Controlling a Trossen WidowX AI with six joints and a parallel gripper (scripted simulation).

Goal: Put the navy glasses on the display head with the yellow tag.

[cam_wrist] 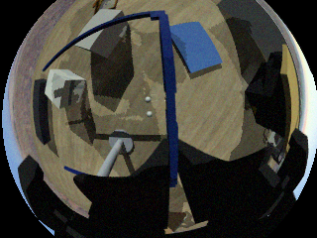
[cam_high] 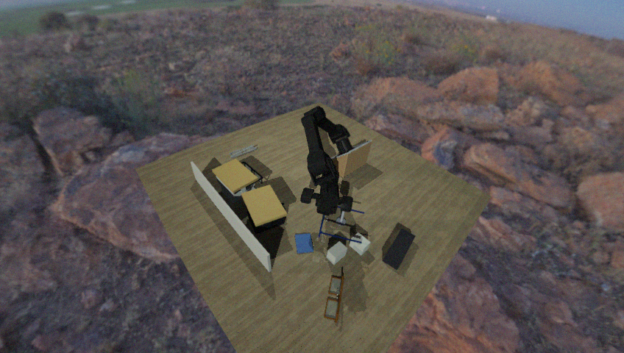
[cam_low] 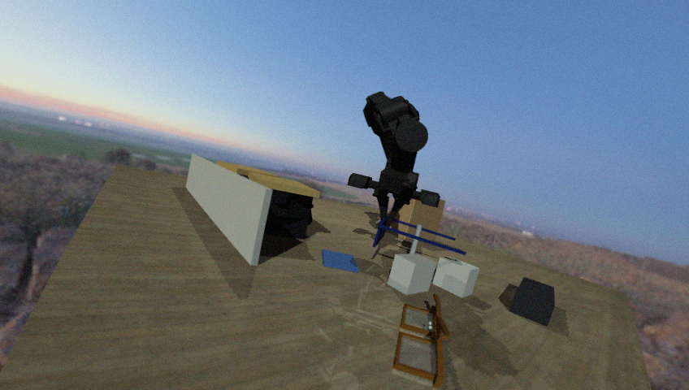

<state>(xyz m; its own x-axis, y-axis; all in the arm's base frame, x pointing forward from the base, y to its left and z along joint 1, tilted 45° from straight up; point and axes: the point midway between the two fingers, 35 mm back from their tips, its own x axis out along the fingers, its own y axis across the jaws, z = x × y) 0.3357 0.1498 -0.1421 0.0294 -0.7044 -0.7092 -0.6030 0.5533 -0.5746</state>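
My gripper tip is now 60 mm past the grey post, 40 mm to the right of it and 40 mm above it. From my gripper tip the other things lie so: blue pad 120 mm ahead, 60 mm below, 30 mm to the left; then black box 280 mm to the left, 140 mm behind, 40 mm below; then long white wall 300 mm ahead, 250 mm to the right.
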